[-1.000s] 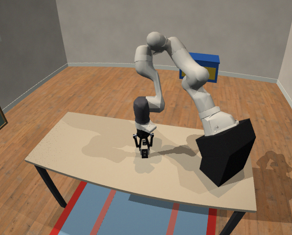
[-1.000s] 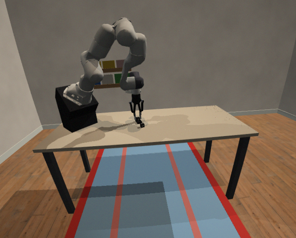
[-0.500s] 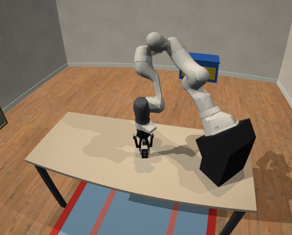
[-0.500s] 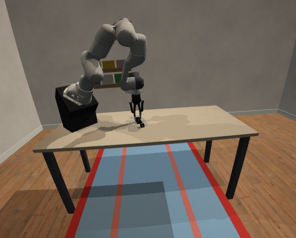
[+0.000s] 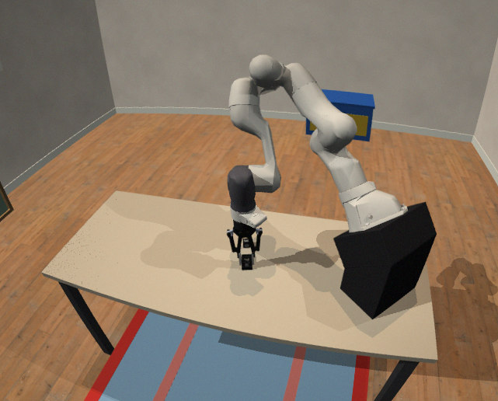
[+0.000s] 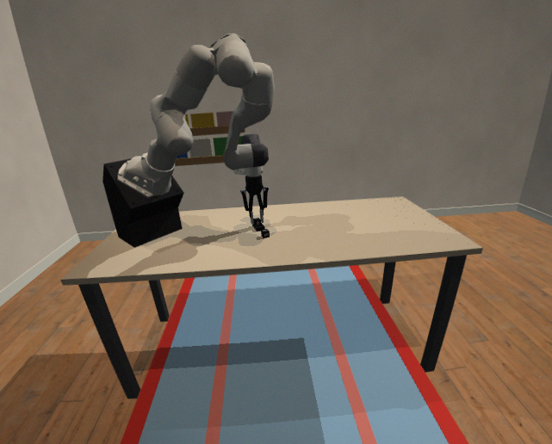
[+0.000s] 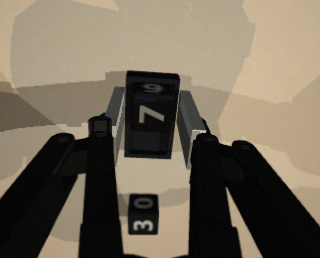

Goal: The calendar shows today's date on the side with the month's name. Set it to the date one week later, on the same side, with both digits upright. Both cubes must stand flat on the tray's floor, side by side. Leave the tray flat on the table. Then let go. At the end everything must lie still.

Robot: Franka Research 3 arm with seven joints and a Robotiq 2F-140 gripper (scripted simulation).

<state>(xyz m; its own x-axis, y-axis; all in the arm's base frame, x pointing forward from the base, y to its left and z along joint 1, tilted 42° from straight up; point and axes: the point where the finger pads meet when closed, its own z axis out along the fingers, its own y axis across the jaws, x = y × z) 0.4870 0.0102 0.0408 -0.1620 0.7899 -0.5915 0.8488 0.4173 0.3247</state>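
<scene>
The black tray lies 2 cm to the right of my hand and 4 cm below it.
</scene>
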